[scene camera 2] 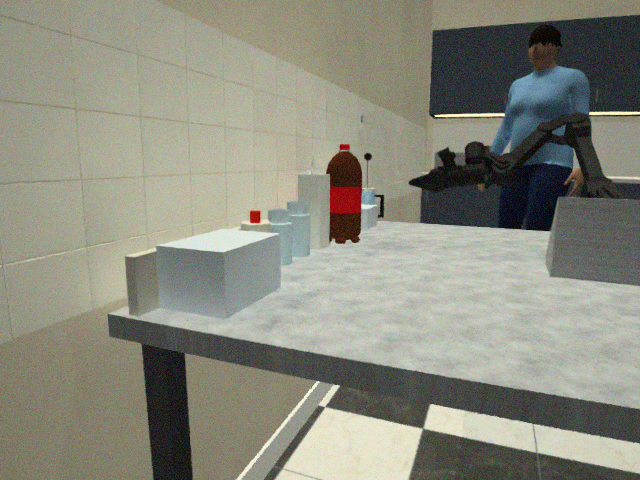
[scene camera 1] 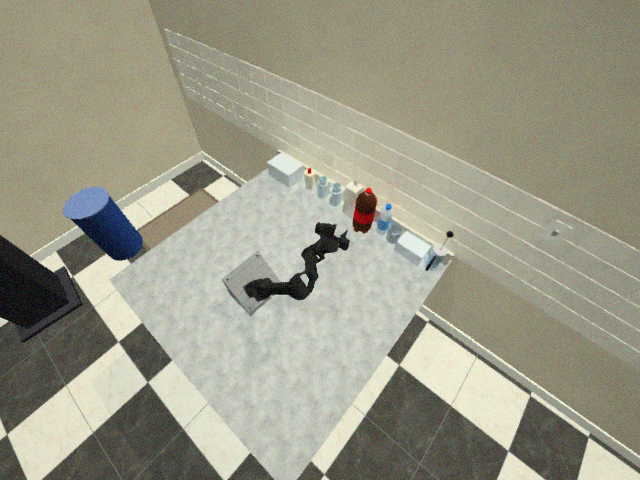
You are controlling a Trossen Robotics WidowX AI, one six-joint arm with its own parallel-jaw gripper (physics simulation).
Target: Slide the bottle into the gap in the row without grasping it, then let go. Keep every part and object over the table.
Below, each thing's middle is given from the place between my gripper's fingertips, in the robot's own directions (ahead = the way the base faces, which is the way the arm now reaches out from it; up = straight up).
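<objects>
Brown bottle (scene camera 2: 345, 171): my hand is 2 cm to the right of it, 21 cm short of it and 4 cm above it. Tall white carton (scene camera 2: 313, 188): 14 cm to the left of my hand, 24 cm ahead of it and 6 cm below it.
</objects>
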